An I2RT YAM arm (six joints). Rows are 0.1 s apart.
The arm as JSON. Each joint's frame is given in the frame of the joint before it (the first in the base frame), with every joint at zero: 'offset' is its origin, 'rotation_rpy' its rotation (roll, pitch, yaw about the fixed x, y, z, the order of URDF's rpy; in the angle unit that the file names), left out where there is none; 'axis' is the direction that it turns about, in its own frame. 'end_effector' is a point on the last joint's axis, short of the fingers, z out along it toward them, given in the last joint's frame.
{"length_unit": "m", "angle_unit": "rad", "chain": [
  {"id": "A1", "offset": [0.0, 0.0, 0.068], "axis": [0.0, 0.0, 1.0]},
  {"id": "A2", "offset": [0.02, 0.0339, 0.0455], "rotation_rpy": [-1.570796, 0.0, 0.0], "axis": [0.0, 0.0, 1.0]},
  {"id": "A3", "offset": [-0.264, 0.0, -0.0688], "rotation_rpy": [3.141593, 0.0, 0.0], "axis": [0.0, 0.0, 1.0]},
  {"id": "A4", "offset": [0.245, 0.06, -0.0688], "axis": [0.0, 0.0, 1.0]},
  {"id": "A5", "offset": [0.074, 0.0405, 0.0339], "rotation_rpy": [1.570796, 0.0, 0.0], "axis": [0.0, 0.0, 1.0]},
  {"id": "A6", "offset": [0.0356, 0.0, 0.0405], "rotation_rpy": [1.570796, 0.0, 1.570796], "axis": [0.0, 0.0, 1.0]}
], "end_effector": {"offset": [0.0, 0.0, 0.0], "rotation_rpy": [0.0, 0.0, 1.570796]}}
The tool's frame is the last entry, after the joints.
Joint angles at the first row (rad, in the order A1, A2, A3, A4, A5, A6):
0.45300 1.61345 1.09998 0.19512 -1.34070 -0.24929
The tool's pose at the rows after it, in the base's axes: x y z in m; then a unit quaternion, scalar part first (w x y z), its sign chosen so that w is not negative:
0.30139 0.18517 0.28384 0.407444 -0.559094 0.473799 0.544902
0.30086 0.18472 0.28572 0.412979 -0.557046 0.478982 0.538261
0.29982 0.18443 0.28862 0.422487 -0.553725 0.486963 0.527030
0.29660 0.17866 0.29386 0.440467 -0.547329 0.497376 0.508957
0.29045 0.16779 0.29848 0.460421 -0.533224 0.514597 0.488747
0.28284 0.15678 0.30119 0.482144 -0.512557 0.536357 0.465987
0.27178 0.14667 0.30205 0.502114 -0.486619 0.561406 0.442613
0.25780 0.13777 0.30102 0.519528 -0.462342 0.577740 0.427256
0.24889 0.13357 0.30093 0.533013 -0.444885 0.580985 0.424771
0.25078 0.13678 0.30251 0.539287 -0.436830 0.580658 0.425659
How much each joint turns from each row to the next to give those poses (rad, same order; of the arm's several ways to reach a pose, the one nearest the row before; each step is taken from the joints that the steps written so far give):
-0.00001 -0.00191 0.00002 -0.00232 0.00877 -0.00002
0.00001 -0.00723 -0.00001 -0.00377 0.02023 -0.00037
0.00152 -0.01145 -0.00115 -0.00192 0.03470 0.00076
-0.00951 -0.03282 -0.01641 0.00345 0.04428 0.00155
-0.01948 -0.05263 -0.03849 0.01141 0.05186 0.01676
-0.01831 -0.05800 -0.05001 0.02329 0.06751 0.02899
-0.01143 -0.06865 -0.06103 0.01871 0.08166 0.03434
-0.00536 -0.07439 -0.07248 0.03395 0.06559 0.04196
0.00078 -0.04423 -0.04921 0.05379 0.03435 0.04884
0.00953 0.01102 0.00344 0.03544 0.02136 0.02746

